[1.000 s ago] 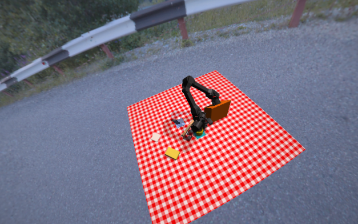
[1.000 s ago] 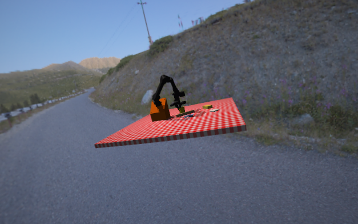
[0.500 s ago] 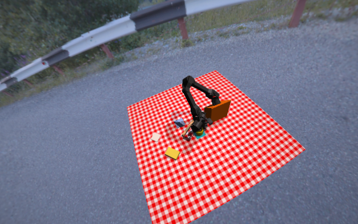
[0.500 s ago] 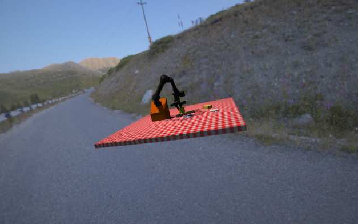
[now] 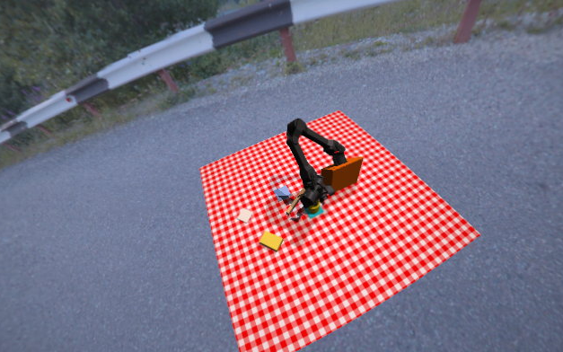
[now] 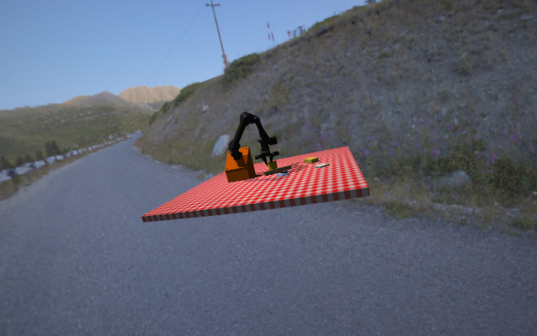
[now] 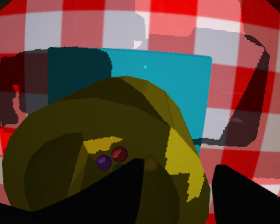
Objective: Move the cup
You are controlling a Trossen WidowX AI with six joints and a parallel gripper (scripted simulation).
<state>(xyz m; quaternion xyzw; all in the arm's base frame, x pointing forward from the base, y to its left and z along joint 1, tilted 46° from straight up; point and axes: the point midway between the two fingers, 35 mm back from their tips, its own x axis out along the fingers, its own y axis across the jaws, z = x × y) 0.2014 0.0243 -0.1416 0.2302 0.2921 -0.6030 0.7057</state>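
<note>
Right now the yellow cup is 20 mm ahead of my gripper tip and 10 mm below it. From my gripper tip the other things lie so: white tile: 430 mm ahead, 100 mm to the right, 40 mm below; then wooden stick: 100 mm ahead, 80 mm to the right, 40 mm below; then yellow block: 310 mm ahead, 110 mm to the left, 30 mm below.
</note>
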